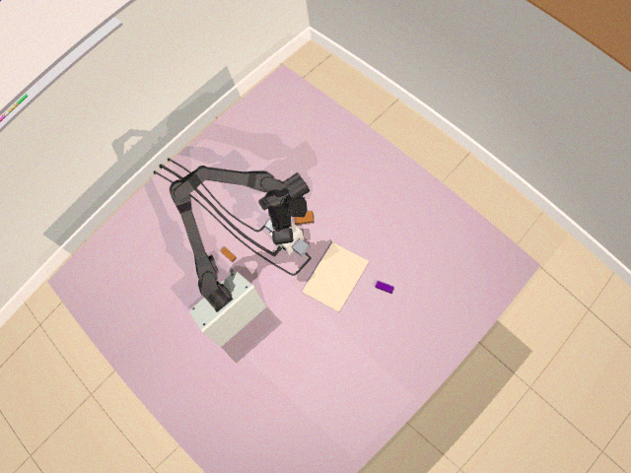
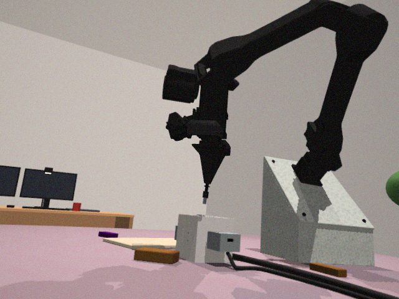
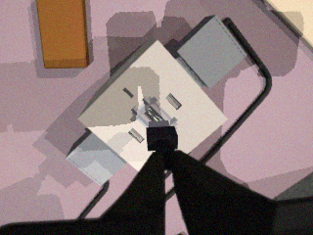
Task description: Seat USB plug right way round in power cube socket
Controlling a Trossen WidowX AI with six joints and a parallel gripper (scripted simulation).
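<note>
Right now my gripper tip is 2 cm above the black USB plug. From my gripper tip the other things lie so: socket (7 cm below); cream board (4 cm ahead, 21 cm to the right, 13 cm below); orange block (9 cm ahead, 3 cm to the left, 13 cm below).
</note>
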